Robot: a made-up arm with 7 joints. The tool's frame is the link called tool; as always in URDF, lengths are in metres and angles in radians. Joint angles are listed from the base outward.
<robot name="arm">
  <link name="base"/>
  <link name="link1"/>
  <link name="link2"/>
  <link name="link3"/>
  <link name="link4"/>
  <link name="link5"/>
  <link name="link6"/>
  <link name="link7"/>
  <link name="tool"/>
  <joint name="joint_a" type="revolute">
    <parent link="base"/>
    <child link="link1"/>
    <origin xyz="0 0 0.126" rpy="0 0 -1.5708"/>
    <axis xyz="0 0 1"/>
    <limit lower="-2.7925" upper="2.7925"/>
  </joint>
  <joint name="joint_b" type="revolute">
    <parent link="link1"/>
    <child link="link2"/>
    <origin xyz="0.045 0 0.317" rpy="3.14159 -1.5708 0"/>
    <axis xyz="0 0 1"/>
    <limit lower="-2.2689" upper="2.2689"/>
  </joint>
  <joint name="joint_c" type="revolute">
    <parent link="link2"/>
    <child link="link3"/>
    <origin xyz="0.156 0 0.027" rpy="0 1.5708 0"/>
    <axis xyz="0 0 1"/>
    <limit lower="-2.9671" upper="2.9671"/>
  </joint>
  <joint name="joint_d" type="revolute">
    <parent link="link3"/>
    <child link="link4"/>
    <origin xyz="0.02 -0.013 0.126" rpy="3.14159 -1.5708 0"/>
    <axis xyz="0 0 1"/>
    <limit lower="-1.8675" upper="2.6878"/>
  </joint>
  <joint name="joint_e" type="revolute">
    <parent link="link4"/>
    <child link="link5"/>
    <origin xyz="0.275 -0.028 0.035" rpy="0 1.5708 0"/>
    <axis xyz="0 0 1"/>
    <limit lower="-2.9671" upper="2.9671"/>
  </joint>
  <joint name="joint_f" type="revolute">
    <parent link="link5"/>
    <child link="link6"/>
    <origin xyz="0.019 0 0.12" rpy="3.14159 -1.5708 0"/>
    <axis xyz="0 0 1"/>
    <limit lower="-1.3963" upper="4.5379"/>
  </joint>
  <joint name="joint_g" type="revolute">
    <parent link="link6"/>
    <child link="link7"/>
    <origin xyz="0.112 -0.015 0.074" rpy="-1.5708 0 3.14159"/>
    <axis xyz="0 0 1"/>
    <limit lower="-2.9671" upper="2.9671"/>
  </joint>
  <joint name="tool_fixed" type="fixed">
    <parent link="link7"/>
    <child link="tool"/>
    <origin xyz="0 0 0" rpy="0 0 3.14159"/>
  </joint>
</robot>
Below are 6 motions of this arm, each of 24 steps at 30 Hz.
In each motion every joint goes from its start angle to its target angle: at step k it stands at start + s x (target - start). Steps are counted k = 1, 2, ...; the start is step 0. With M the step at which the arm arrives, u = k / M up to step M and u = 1 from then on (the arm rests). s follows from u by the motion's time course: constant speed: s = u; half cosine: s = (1 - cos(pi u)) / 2; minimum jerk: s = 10 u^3 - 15 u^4 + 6 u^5.
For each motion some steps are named. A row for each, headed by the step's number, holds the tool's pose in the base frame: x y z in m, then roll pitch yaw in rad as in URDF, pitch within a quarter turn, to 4 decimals.
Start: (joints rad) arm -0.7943 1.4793 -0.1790 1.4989 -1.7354 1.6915 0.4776
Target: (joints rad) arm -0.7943 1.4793 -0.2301 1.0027 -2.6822 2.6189 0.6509
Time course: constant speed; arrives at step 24
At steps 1, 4, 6, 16, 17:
1: -0.2346 0.2936 0.9003 0.0245 -0.0324 1.0431
4: -0.2350 0.3039 0.8837 0.0397 0.0681 0.9390
6: -0.2359 0.3089 0.8727 0.0522 0.1278 0.8686
16: -0.2503 0.3195 0.8207 0.1641 0.3382 0.5274
17: -0.2528 0.3200 0.8157 0.1815 0.3514 0.4966

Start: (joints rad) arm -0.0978 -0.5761 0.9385 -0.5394 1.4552 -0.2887 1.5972
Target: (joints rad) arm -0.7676 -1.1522 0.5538 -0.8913 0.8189 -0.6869 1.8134
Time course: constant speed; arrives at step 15
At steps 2, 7, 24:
2: 0.2556 -0.2235 1.1449 -1.4055 0.0308 0.3540
7: 0.2753 -0.3171 1.0821 -1.5357 0.3204 -0.2112
24: 0.2220 -0.4677 0.9618 -2.0632 0.6892 -1.2864

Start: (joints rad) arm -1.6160 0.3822 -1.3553 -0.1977 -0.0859 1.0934 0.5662
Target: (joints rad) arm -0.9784 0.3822 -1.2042 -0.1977 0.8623 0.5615 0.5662
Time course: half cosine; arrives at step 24
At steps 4, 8, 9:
4: 0.1117 0.3386 1.0746 -0.4416 0.0162 0.8245
8: 0.0430 0.3627 1.0819 -0.4092 -0.0370 1.1548
9: 0.0199 0.3664 1.0849 -0.3983 -0.0580 1.2591

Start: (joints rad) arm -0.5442 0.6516 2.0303 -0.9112 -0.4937 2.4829 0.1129
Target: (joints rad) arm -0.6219 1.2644 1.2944 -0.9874 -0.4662 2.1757 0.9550
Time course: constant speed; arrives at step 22
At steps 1, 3, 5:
1: -0.3059 -0.2508 0.8020 1.8078 1.1151 -0.1967
3: -0.3415 -0.2407 0.7791 1.7844 0.9797 -0.2865
5: -0.3750 -0.2298 0.7530 1.7812 0.8449 -0.3586

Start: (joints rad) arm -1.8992 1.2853 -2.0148 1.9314 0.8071 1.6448 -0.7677
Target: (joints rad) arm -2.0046 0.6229 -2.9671 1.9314 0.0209 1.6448 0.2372
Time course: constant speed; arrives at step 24
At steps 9, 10, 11, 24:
9: -0.1516 0.4519 0.2461 -2.4703 -0.2378 1.3190
10: -0.1336 0.4608 0.2510 -2.5038 -0.2568 1.2951
11: -0.1154 0.4692 0.2569 -2.5362 -0.2766 1.2706
24: 0.1176 0.5115 0.4068 -2.8270 -0.6073 0.8860

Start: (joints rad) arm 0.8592 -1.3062 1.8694 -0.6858 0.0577 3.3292 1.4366
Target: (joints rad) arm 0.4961 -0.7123 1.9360 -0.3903 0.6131 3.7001 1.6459
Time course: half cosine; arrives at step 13
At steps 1, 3, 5, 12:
1: 0.4997 0.2238 0.4911 -2.7737 1.0703 1.9918
3: 0.5020 0.2178 0.5326 -2.9173 0.9766 1.8172
5: 0.4987 0.1998 0.6101 -3.0697 0.7951 1.6168
12: 0.3938 0.0879 0.8686 3.0125 0.2127 1.3608

